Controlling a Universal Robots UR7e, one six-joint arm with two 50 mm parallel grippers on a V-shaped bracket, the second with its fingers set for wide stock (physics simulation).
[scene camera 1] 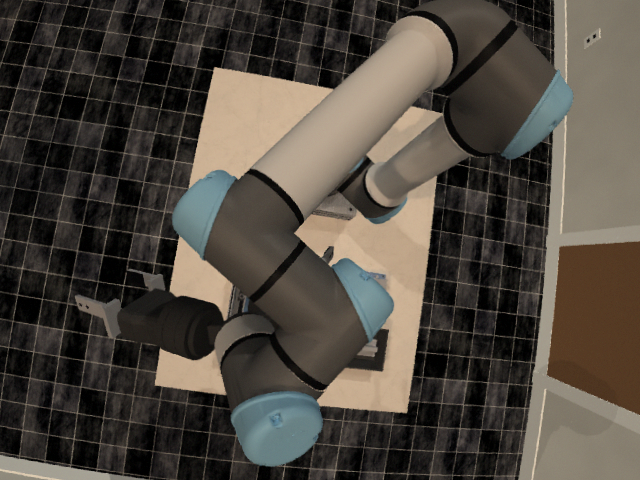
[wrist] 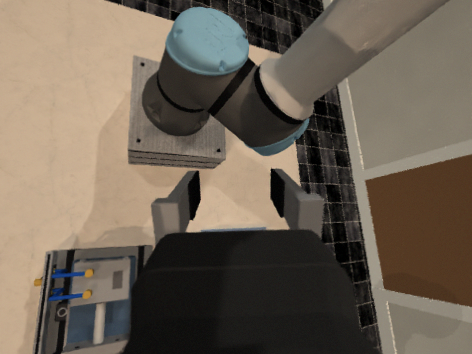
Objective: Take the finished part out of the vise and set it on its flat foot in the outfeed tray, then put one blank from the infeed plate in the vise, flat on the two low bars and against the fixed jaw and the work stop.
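Frame: origin at the arm's base, x up, y ahead, z left, level; millimetres.
Where they show: end effector, tool point: (wrist: 236, 191); arm's base, origin of the base link: (wrist: 176, 105).
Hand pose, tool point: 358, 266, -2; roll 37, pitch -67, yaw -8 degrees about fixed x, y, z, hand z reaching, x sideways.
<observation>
Each offset is from my tool point to the top centre of the thing, as dx, dy, dz. "spot": to the spot under its first point. Level surfaces: height alone.
My gripper (wrist: 235, 192) is open, with no object between its fingers in the wrist view. In scene camera 1, a gripper of the pair (scene camera 1: 104, 285) hangs at the left with its fingers wide apart and empty. The vise @[-366, +203, -93] (wrist: 100, 287) shows at the lower left of the wrist view as grey metal on a blue base; I cannot make out the finished part in it. The dark infeed plate (scene camera 1: 383, 343) with pale blanks @[-419, +244, +273] (scene camera 1: 368, 348) is partly hidden under the arm. A blue edge @[spot: -457, +3, +194] (wrist: 233, 229), apparently the outfeed tray's, shows behind the gripper body.
The arm (scene camera 1: 310, 289) covers much of the pale table @[dx -466] (scene camera 1: 248, 113) in scene camera 1. Its grey base plate (wrist: 175, 150) stands beyond the fingers in the wrist view. Two blue nozzles with yellow tips @[spot: -356, +93, -135] (wrist: 75, 274) reach over the vise. A wall (wrist: 415, 100) stands at the right.
</observation>
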